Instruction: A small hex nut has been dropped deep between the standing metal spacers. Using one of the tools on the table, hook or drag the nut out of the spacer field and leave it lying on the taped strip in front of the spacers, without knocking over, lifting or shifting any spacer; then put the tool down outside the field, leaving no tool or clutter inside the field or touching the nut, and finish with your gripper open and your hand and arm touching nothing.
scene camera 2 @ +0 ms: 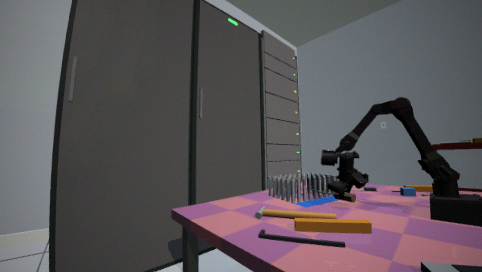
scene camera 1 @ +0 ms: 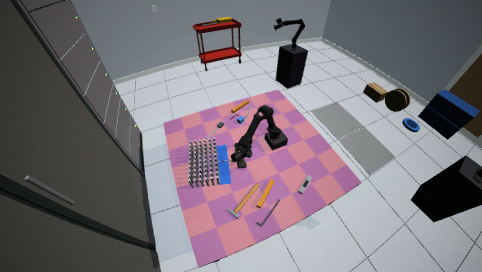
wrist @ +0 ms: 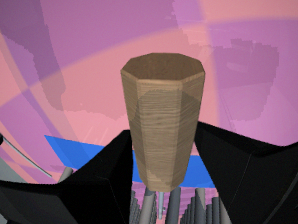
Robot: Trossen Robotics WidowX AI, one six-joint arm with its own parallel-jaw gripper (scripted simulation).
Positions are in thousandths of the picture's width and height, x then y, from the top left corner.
Labels:
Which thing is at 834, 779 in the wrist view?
My gripper.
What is my gripper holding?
A thin-shafted pick.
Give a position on a thin-shafted pick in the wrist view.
549, 413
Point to an orange bar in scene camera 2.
At 727, 833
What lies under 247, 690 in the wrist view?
A blue taped strip.

